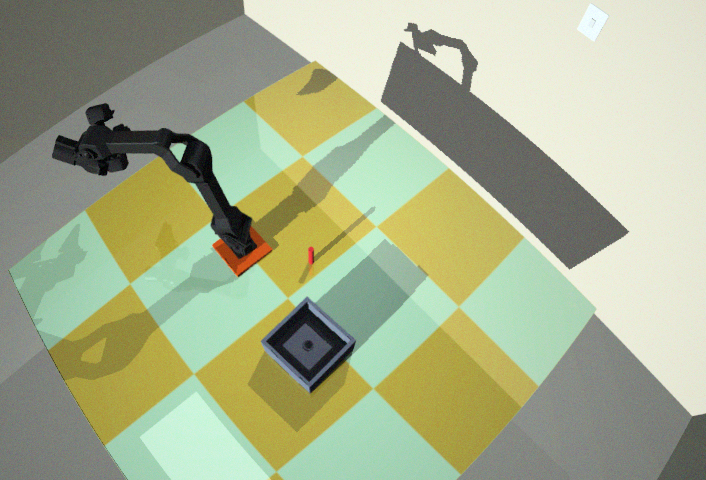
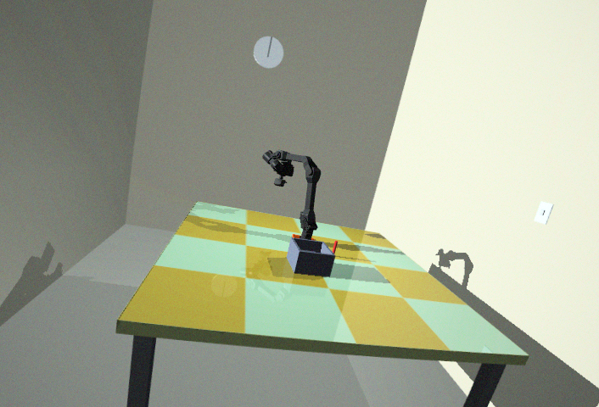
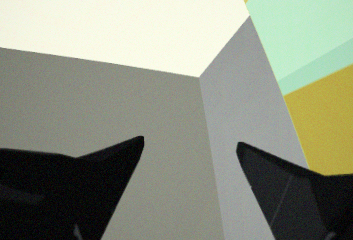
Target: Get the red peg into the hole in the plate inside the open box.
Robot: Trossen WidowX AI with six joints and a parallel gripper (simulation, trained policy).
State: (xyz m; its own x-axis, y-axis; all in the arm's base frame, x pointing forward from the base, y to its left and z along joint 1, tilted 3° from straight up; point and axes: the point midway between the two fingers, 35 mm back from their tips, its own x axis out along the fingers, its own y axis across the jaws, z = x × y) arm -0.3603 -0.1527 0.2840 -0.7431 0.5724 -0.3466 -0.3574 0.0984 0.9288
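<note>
The red peg lies 55 cm ahead of my gripper tip, 24 cm to the left of it and 24 cm below it. From my gripper tip the other things lie so: box (74 cm ahead, 25 cm below, 8 cm to the left); then plate (74 cm ahead, 23 cm below, 8 cm to the left).
</note>
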